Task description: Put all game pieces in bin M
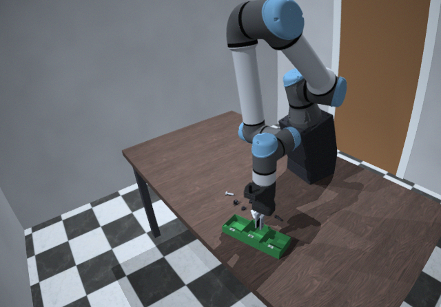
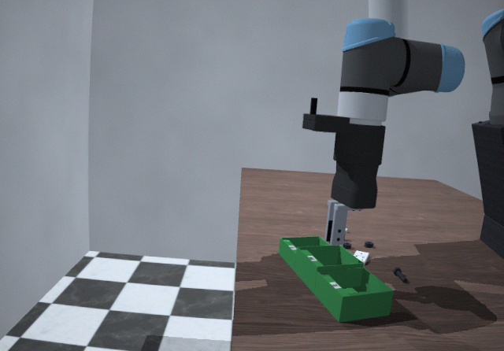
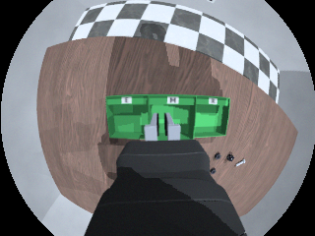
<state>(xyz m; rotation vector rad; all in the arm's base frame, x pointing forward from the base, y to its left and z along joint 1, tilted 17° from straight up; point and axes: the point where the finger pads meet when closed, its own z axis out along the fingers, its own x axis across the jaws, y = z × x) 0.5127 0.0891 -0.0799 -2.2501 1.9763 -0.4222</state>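
The white domino is 110 mm behind my hand, 100 mm to the right of it and 90 mm below it. Also, from my hand: black die 110 mm behind, 210 mm to the right, 90 mm below; green bin 20 mm to the right, 70 mm below; black bolt 140 mm behind, 20 mm to the right, 90 mm below.
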